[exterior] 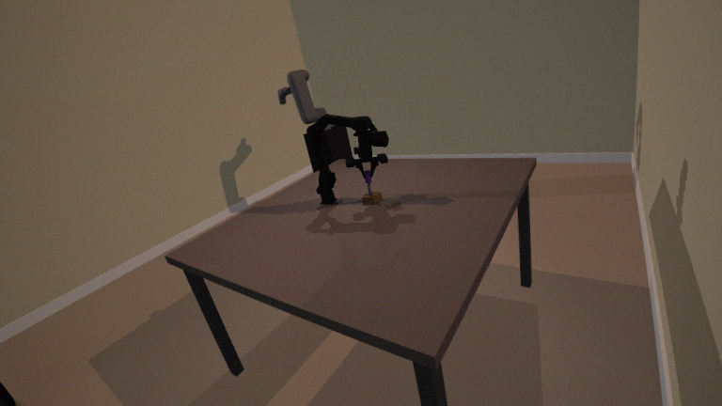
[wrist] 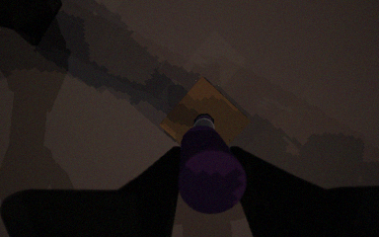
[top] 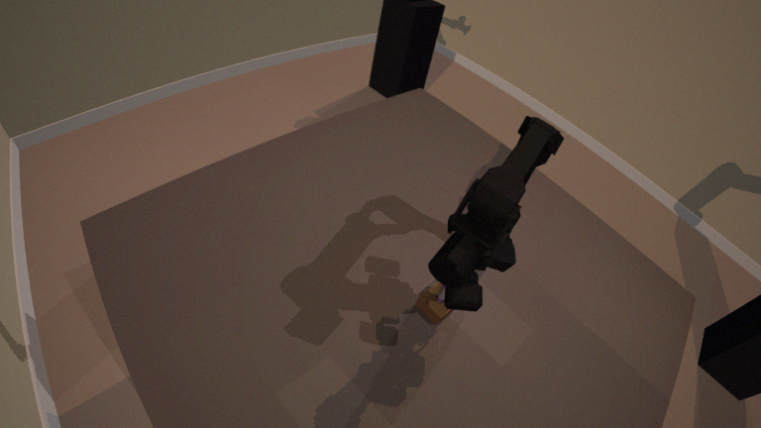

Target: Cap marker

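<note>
The grey marker is 5 cm below my gripper tip. The rest, counted from my gripper tip: tan holder block 10 cm below; purple cap 1 cm above.
</note>
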